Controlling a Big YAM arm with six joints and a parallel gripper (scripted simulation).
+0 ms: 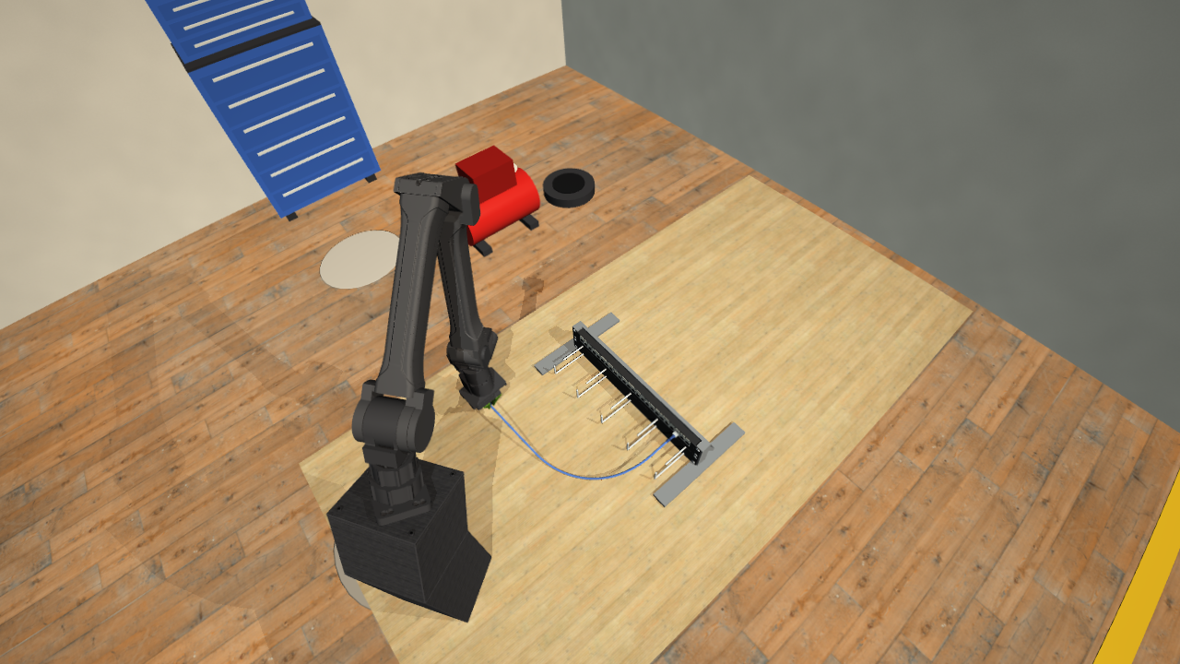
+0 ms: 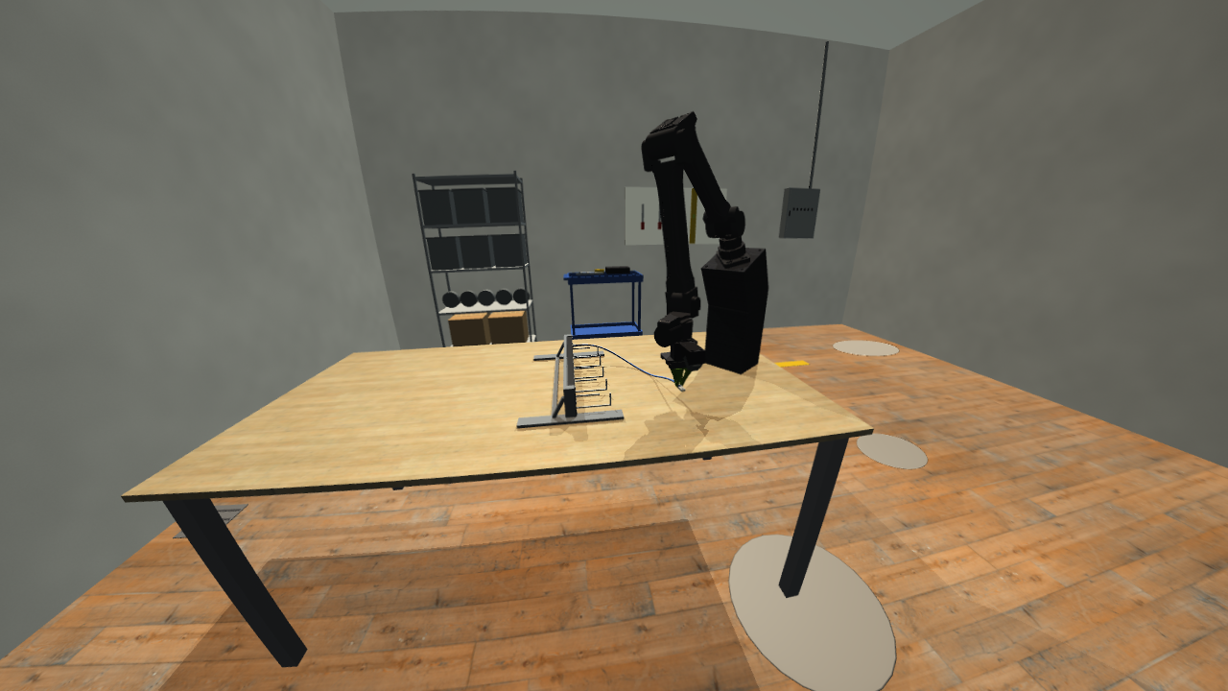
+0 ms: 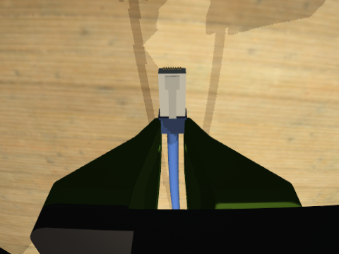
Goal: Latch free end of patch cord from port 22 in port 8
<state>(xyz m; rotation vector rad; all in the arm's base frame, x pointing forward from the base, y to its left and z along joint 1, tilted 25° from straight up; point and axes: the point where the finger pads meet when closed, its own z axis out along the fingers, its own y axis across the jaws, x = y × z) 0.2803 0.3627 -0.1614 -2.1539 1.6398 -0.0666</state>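
The cord plug is 10 mm behind my hand and 20 mm to the left of it.
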